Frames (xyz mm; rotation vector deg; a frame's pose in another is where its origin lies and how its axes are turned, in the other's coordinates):
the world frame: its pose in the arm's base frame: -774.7 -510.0 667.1 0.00 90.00 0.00
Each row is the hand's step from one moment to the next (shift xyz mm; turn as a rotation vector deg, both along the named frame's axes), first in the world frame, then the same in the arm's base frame.
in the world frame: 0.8 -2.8 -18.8 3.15 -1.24 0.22
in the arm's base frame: -18.8 -2.8 -0.8 0.22 -1.24 -3.15
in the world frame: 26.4 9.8 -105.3 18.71 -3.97 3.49
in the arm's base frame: -105.3 9.8 -26.4 3.49 -3.97 -18.71
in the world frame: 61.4 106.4 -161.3 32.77 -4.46 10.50
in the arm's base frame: -161.3 106.4 -61.4 10.50 -4.46 -32.77
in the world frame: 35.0 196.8 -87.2 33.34 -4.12 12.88
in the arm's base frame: -87.2 196.8 -35.0 12.88 -4.12 -33.34
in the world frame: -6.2 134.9 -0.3 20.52 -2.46 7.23
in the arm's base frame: -0.3 134.9 6.2 7.23 -2.46 -20.52
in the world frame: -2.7 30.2 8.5 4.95 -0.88 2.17
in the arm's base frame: 8.5 30.2 2.7 2.17 -0.88 -4.95
